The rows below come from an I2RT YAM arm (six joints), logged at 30 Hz.
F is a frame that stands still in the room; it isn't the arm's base.
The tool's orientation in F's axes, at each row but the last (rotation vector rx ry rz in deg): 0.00, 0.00, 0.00; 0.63, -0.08, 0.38; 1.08, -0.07, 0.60; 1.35, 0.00, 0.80; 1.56, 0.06, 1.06; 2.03, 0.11, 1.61
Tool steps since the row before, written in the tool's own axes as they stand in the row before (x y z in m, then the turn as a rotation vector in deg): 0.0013, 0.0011, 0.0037, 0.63, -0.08, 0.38; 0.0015, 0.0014, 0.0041, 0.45, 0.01, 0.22; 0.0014, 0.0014, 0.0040, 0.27, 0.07, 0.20; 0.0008, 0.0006, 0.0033, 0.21, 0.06, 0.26; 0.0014, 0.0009, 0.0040, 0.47, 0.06, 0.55; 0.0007, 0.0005, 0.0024, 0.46, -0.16, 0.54
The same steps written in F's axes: 0.0013, 0.0011, 0.0037, 0.63, -0.08, 0.38; 0.0015, 0.0014, 0.0041, 0.45, 0.01, 0.22; 0.0014, 0.0013, 0.0040, 0.27, 0.07, 0.20; 0.0008, 0.0005, 0.0033, 0.21, 0.06, 0.26; 0.0014, 0.0008, 0.0040, 0.47, 0.05, 0.55; 0.0007, 0.0004, 0.0024, 0.47, -0.17, 0.53
